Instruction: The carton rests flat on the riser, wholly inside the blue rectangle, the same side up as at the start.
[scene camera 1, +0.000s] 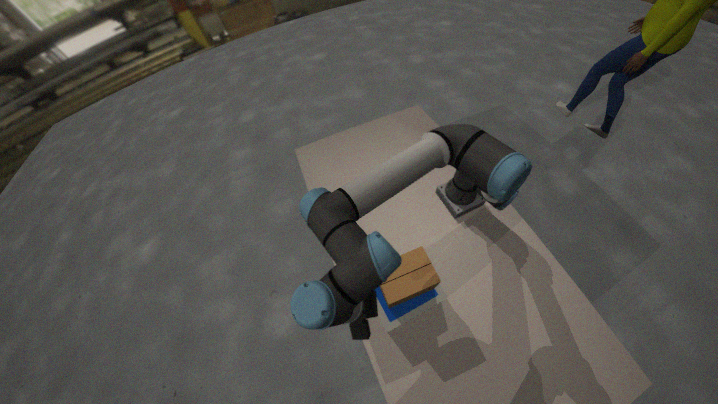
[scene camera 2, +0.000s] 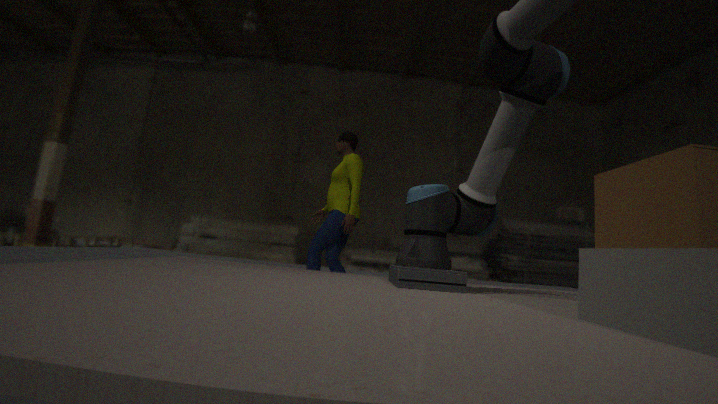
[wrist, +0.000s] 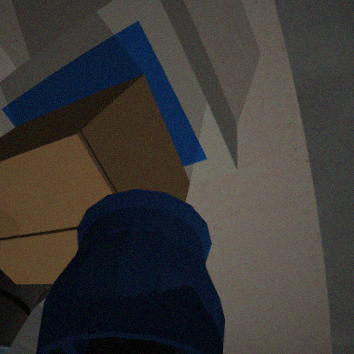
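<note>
The brown carton lies flat, seam side up, on the grey riser. Blue rectangle shows along two sides of it. In the wrist view, the carton's bottom edge runs a little past the end of the blue strip, so one corner appears to lie outside the blue; the far sides are hidden. My suction cup is open and holds nothing. It appears above the carton, apart from it, over one side in the wrist view. In scene camera 1 my wrist hides the cup.
My arm reaches over the pale table from its base. A person in a yellow top stands on the floor beyond the table.
</note>
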